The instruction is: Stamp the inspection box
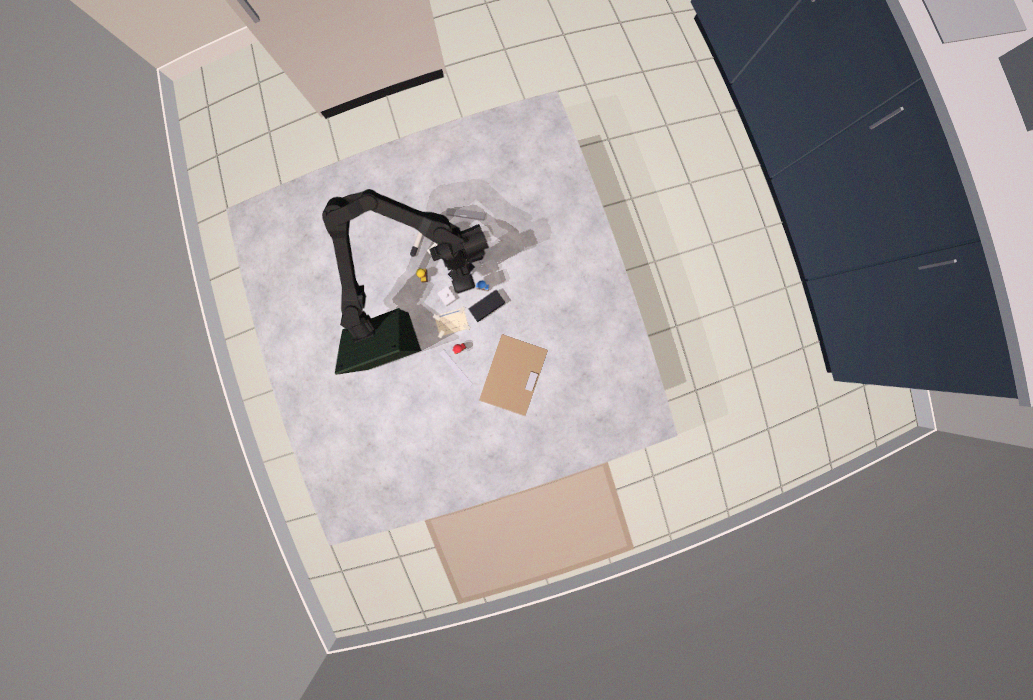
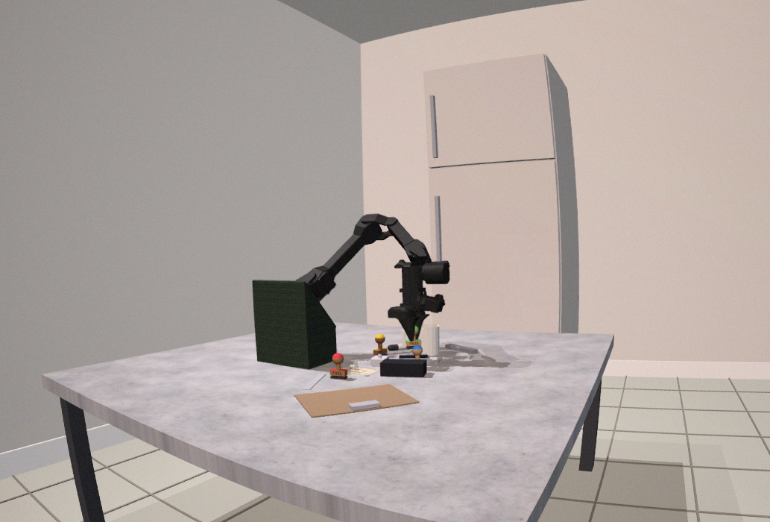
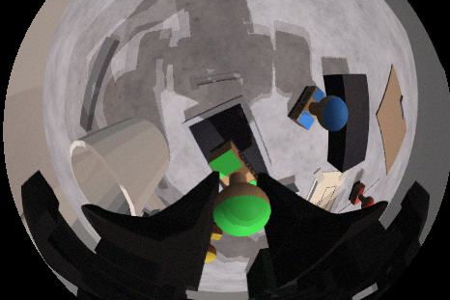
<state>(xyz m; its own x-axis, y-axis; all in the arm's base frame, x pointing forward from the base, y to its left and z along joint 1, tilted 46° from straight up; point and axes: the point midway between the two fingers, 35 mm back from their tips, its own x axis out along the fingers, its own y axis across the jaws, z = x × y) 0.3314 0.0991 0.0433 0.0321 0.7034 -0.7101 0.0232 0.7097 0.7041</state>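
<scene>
My gripper tip is 9 cm past the cream card, 14 cm to the left of it and 6 cm above it. From my gripper tip the other things lie so: green-knobbed PASS stamp (right at my gripper tip); white cup (2 cm behind, 10 cm to the left, 3 cm below); blue-knobbed stamp (4 cm ahead, 7 cm to the right, 4 cm below).
</scene>
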